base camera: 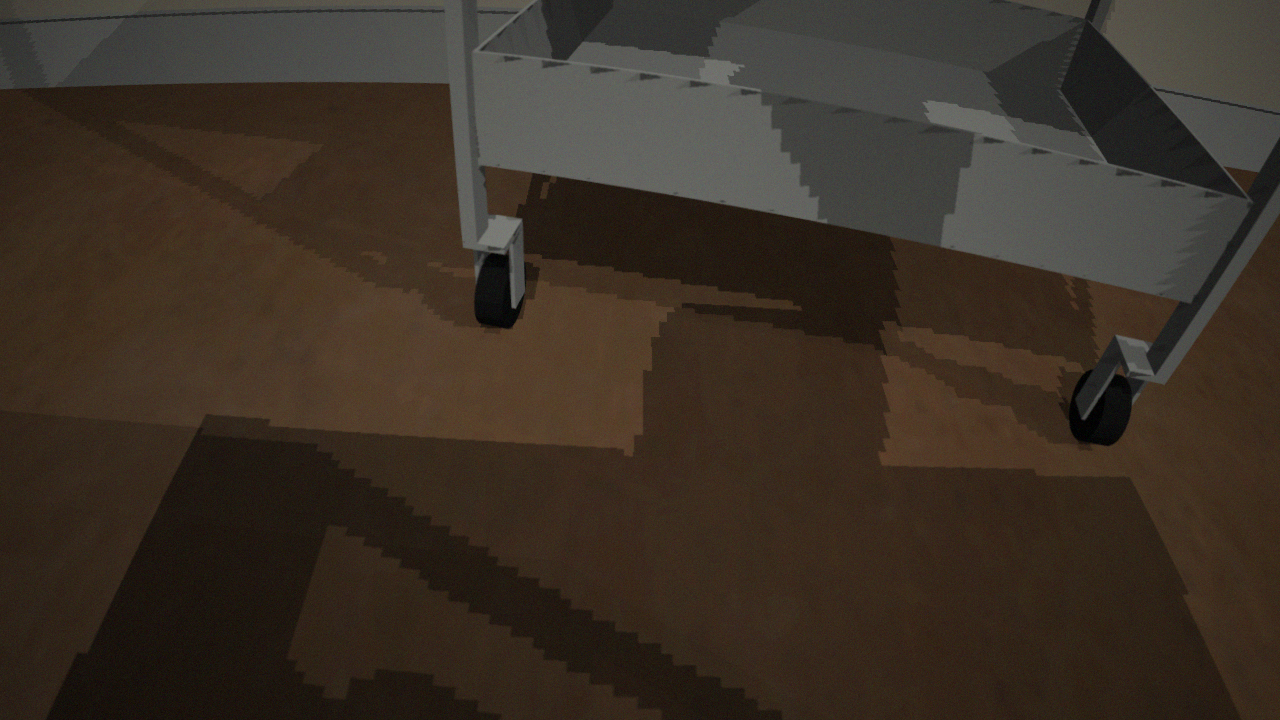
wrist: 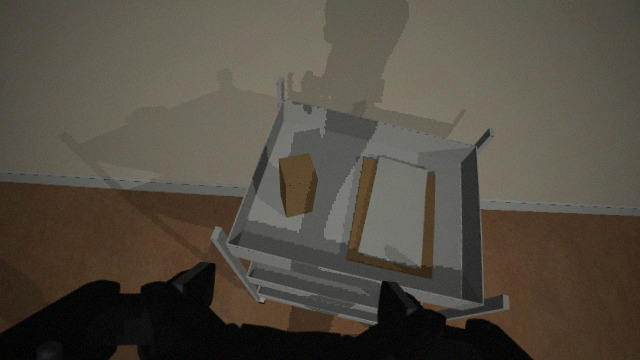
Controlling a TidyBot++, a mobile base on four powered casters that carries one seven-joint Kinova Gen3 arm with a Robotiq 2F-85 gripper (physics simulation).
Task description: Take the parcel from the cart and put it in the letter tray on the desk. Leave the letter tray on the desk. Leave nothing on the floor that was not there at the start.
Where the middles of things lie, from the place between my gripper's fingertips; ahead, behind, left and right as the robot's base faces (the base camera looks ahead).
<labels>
The brown cardboard parcel (wrist: 298,181) is 230 mm ahead of my hand, 10 mm to the left of it and 320 mm below it. Also, from my hand: flat brown piece (wrist: 368,172) 220 mm ahead, 190 mm to the right, 370 mm below.
</labels>
